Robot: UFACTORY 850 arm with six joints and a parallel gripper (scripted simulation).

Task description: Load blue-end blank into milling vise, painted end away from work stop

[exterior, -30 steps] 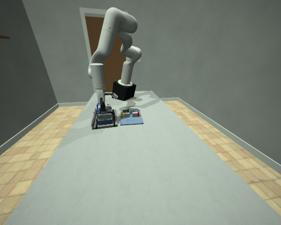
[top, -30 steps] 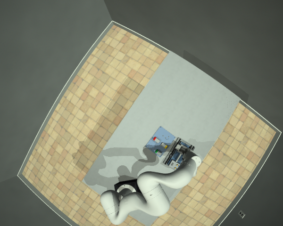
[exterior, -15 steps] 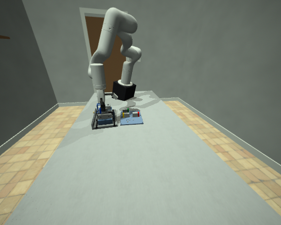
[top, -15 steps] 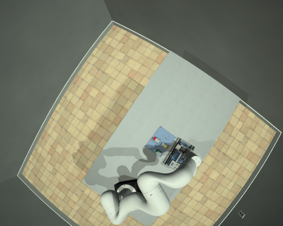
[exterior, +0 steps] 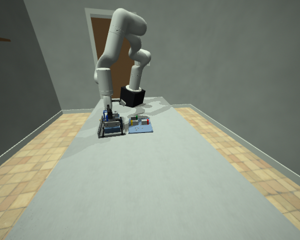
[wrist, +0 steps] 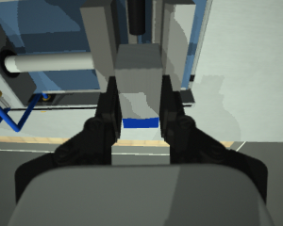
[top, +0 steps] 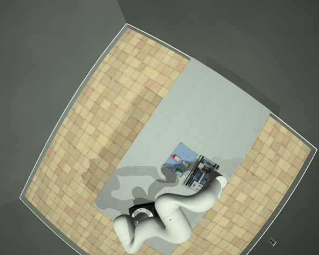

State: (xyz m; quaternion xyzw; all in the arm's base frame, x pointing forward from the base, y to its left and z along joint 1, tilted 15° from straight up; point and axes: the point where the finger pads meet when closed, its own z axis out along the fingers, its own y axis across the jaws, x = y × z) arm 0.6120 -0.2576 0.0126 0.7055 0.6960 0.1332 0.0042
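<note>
My gripper is now 50 mm to the right of the black rod and 50 mm above it. Also, from my hand: green-ended blank: 190 mm to the left, 150 mm behind, 110 mm below; then yellow-ended blank: 180 mm to the left, 110 mm below, 60 mm behind; then vise: 100 mm below, 70 mm behind, 10 mm to the left.
</note>
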